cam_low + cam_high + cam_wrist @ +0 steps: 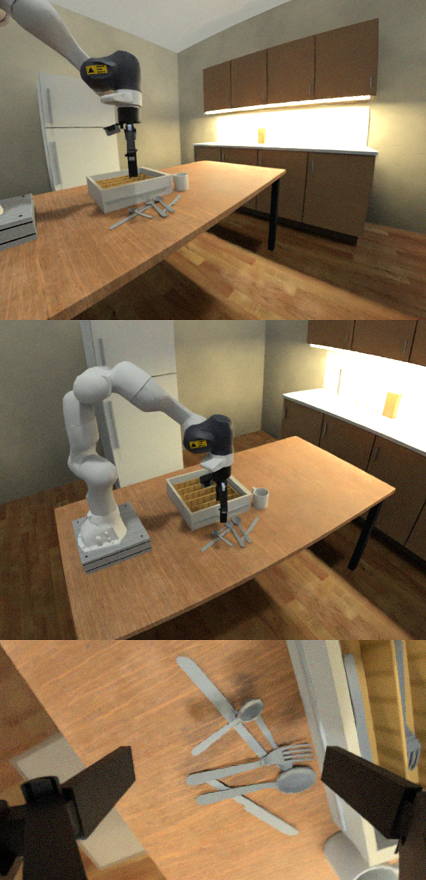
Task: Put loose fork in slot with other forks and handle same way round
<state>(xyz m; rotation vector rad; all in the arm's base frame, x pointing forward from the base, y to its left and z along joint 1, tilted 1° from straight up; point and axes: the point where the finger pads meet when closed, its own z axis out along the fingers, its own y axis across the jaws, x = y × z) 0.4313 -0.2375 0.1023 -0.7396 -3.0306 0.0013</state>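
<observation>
Now: hand 18 cm above the spoon and 3 cm to the right of it. From my hand the other things lie so: white mug 32 cm ahead, 15 cm below, 11 cm to the left; cutlery tray 29 cm to the left, 15 cm below, 10 cm ahead.
</observation>
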